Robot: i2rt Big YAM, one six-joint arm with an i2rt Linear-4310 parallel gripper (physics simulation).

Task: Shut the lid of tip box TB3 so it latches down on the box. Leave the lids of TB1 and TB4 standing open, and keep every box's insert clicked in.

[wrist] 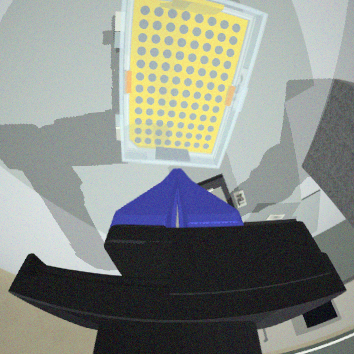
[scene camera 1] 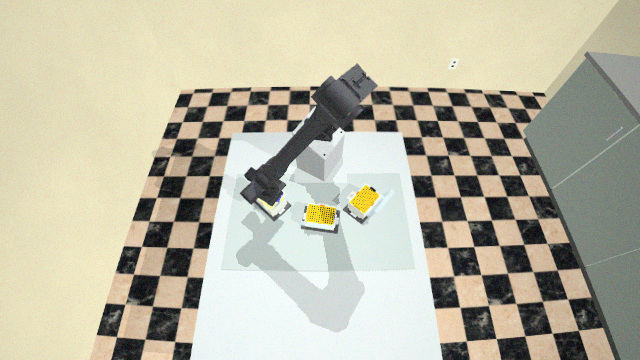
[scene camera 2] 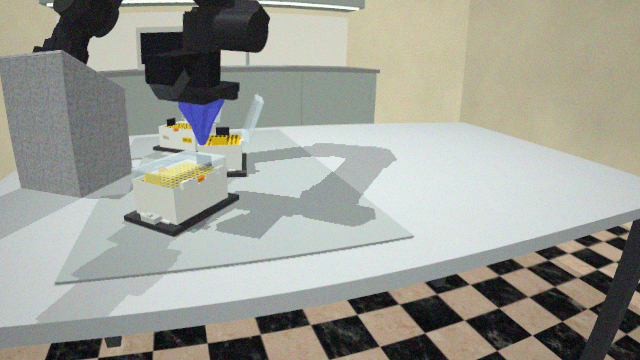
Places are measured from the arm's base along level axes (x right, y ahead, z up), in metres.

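Where they show: gripper, fingertip midpoint: (wrist: pixel 176 174) (scene camera 1: pixel 277 201) (scene camera 2: pixel 203 144); arm's base at its link origin: (scene camera 2: pixel 60 70).
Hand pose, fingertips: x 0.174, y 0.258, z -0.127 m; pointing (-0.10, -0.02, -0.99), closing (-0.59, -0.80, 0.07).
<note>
Things, the pixels of their top centre, and the offset from my fingertips. Level surfaces: height alone.
- yellow insert at its top centre: (wrist: pixel 183 91) (scene camera 2: pixel 179 163) (scene camera 1: pixel 268 194) dz -0.017, dx +0.044, dy -0.040 m
- third box at its top centre: (scene camera 2: pixel 183 124) (scene camera 1: pixel 362 196) dz -0.025, dx -0.355, dy -0.022 m
- pale mat at its surface level: dz -0.091 m
- white table at its surface level: dz -0.094 m
The box with its clear lid down over it, which I take for TB3 (scene camera 1: pixel 276 210) (scene camera 2: pixel 201 197), stands nearest in scene camera 2. Its lid (scene camera 2: pixel 165 162) (wrist: pixel 248 60) covers the yellow insert (wrist: pixel 177 82); I cannot tell whether it is latched. My gripper (scene camera 2: pixel 202 143) (wrist: pixel 176 174) is shut and empty, its blue fingers pointing down just above or beside one short edge of that lid; contact is unclear. The middle box (scene camera 1: pixel 321 216) (scene camera 2: pixel 225 155) has its lid (scene camera 2: pixel 254 117) standing open. The third box (scene camera 1: pixel 365 200) (scene camera 2: pixel 175 137) has its lid (scene camera 1: pixel 386 201) open too.
A grey pedestal (scene camera 1: pixel 320 162) (scene camera 2: pixel 97 130) (wrist: pixel 332 150) stands behind the boxes. All three boxes stand on a pale mat (scene camera 1: pixel 250 257) (scene camera 2: pixel 320 240) on the white table (scene camera 1: pixel 310 345) (scene camera 2: pixel 475 185). The arm (scene camera 1: pixel 300 140) reaches over the left side.
</note>
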